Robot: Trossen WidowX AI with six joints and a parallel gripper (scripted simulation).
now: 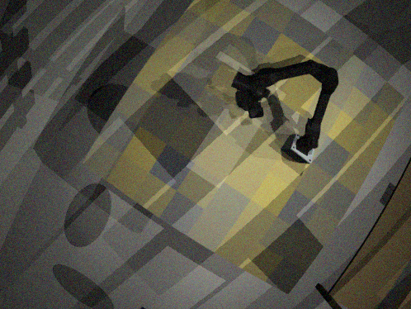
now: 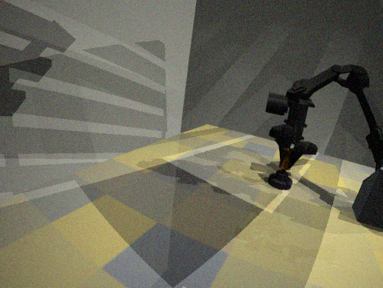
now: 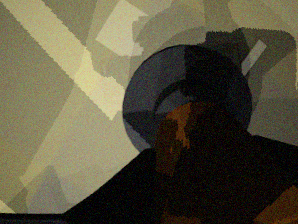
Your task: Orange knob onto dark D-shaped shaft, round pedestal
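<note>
Now: the orange knob 20 mm above my gripper tip. Round my gripper tip: round dark pedestal: 40 mm below.
</note>
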